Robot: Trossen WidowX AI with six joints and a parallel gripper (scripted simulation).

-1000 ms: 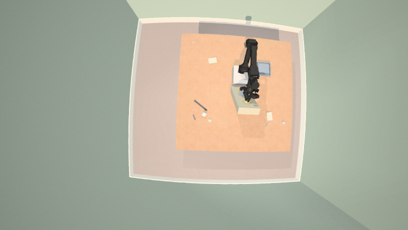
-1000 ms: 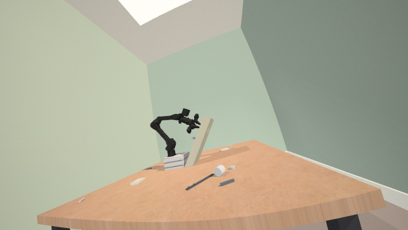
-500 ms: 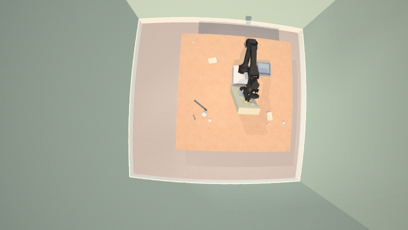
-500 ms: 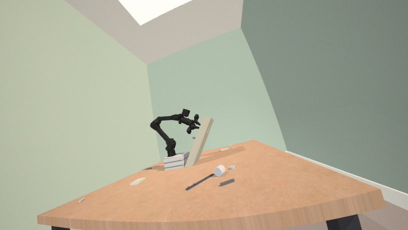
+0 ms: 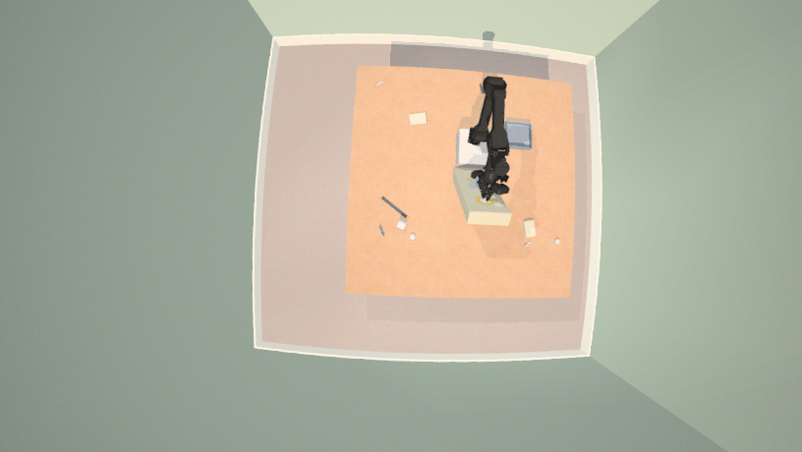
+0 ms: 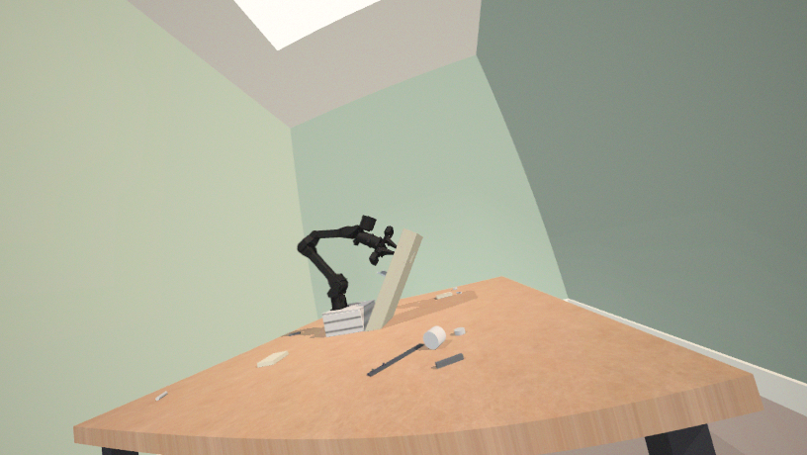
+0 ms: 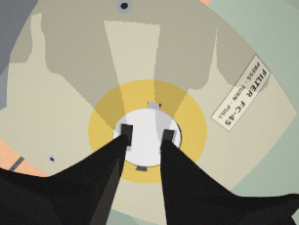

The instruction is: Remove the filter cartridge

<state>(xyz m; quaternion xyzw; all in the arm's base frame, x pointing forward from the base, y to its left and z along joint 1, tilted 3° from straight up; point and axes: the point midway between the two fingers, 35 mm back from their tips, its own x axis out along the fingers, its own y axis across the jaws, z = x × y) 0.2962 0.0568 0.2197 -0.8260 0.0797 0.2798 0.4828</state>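
The round filter cartridge lies 2 cm ahead of my gripper tip and 1 cm below it. Also, from my gripper tip: blue-grey tray: 45 cm behind, 28 cm below, 21 cm to the left.
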